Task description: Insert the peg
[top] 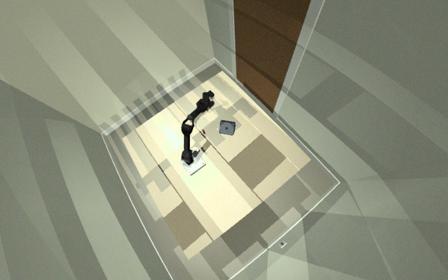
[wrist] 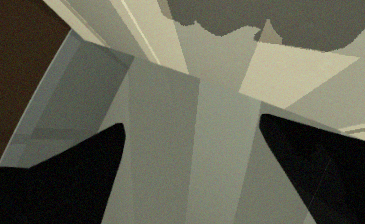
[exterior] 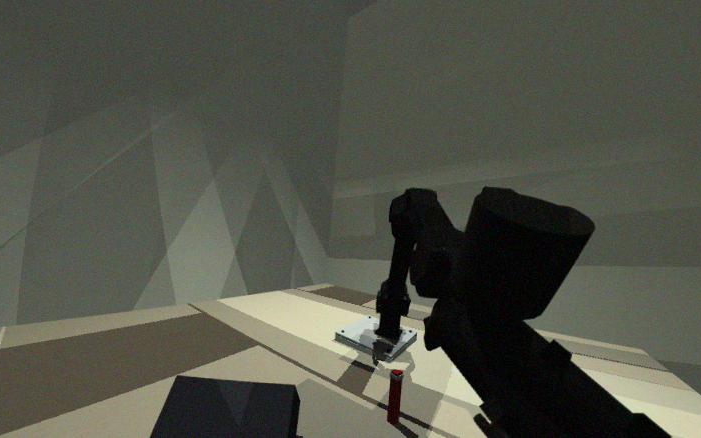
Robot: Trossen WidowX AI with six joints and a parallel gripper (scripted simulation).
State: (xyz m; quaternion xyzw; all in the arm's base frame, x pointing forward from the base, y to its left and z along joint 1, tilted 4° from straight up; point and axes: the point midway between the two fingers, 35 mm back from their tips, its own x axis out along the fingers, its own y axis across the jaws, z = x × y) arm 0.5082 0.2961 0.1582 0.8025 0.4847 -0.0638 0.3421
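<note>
Right now the red peg is 250 mm behind my gripper tip, 230 mm to the right of it and 70 mm below it. Round my gripper tip: panel 370 mm to the right, 80 mm behind, 70 mm below.
</note>
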